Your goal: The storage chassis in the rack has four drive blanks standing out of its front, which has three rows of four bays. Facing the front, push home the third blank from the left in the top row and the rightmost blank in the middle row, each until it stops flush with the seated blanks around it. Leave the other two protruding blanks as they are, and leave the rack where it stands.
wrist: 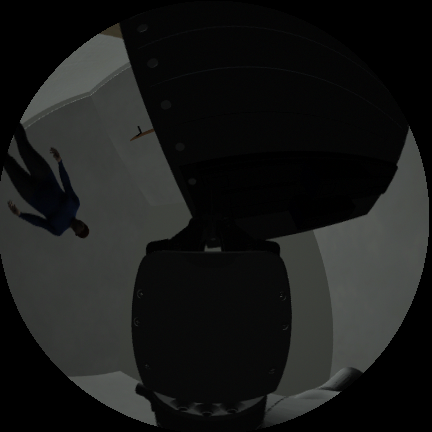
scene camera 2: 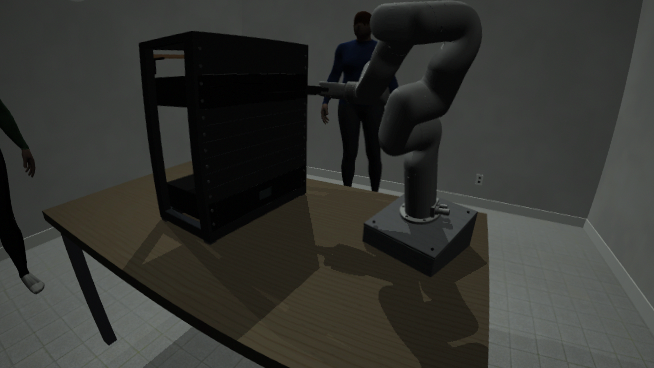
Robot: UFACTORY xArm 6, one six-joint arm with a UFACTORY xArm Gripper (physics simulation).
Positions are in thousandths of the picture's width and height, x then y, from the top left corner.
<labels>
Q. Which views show the black rack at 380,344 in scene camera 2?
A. The wrist view and scene camera 2: all of them.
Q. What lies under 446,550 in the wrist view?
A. The gripper.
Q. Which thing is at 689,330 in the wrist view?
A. A black rack.
</labels>
